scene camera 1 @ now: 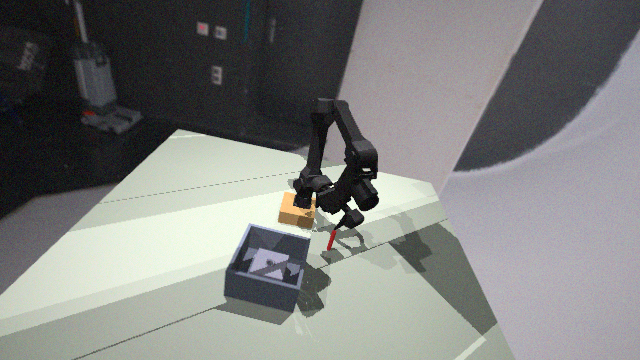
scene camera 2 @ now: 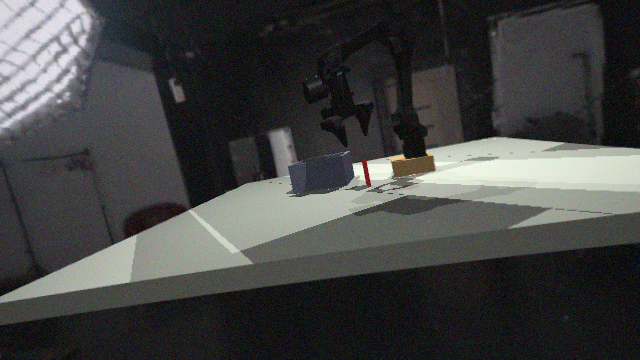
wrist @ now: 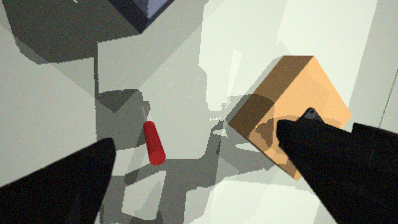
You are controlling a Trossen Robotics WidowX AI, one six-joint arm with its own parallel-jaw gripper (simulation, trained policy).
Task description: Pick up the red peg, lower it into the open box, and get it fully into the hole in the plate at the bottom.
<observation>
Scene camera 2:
my gripper: 356, 141
blue-grey box: 335, 170
</observation>
